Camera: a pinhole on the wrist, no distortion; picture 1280 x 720 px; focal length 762.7 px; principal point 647.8 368.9 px. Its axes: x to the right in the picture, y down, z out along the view. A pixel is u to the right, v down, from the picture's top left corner.
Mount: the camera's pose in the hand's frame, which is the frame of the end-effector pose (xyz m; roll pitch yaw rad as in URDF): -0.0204 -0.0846 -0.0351 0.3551 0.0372 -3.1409
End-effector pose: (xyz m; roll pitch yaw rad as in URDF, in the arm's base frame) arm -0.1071 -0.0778 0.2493 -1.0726 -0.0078 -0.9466
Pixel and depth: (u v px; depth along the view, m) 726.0 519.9 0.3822
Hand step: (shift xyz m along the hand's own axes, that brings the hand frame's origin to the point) -0.0739 -0.0227 0.3478
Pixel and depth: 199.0 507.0 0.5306
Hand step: 0.2718 0.0100 0.5070
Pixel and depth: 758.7 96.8 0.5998
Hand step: -0.1260 0.3245 0.4493
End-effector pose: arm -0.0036 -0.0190 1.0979 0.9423 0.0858 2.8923
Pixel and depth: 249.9 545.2 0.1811
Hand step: 0.0671 -0.0608 0.1526
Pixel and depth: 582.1 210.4 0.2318
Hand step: -0.0080 0.0412 0.1661
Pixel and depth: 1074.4 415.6 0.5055
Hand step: -0.3211 0.0619 0.4388
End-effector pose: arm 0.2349 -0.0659 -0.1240 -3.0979 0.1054 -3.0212
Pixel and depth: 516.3 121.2 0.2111
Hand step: 0.0094 0.0531 0.1402
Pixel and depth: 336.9 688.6 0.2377
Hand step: 0.0669 -0.0953 0.2258
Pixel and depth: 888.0 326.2 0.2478
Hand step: -0.1069 0.0145 0.1894
